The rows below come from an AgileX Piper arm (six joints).
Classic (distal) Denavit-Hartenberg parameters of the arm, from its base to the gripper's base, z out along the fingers. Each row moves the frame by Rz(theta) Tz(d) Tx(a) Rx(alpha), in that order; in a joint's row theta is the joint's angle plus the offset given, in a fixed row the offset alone. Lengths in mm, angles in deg.
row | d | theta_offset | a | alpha
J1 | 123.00 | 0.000 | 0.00 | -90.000
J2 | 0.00 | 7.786 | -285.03 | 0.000
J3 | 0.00 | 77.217 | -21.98 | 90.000
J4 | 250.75 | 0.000 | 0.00 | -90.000
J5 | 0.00 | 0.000 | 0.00 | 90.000
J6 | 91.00 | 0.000 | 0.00 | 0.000
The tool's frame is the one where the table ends.
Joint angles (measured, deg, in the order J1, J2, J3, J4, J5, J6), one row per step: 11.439, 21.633, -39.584, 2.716, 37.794, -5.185; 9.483, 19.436, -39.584, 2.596, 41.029, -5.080; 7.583, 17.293, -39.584, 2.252, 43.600, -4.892; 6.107, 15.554, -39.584, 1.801, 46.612, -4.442; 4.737, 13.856, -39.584, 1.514, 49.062, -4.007; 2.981, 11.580, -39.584, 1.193, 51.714, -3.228; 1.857, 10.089, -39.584, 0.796, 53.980, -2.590
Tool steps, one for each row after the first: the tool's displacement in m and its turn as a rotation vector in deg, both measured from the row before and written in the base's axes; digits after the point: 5 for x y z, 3 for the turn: -0.00971, -0.00370, -0.00278, -0.257, 1.008, -1.896; -0.00930, -0.00321, -0.00218, -0.238, 0.400, -2.006; -0.00803, -0.00233, -0.00344, -0.170, 1.271, -1.726; -0.00769, -0.00171, -0.00283, 0.057, 0.769, -1.585; -0.01001, -0.00164, -0.00318, 0.406, 0.418, -2.120; -0.00681, -0.00099, -0.00309, 0.218, 0.793, -1.520
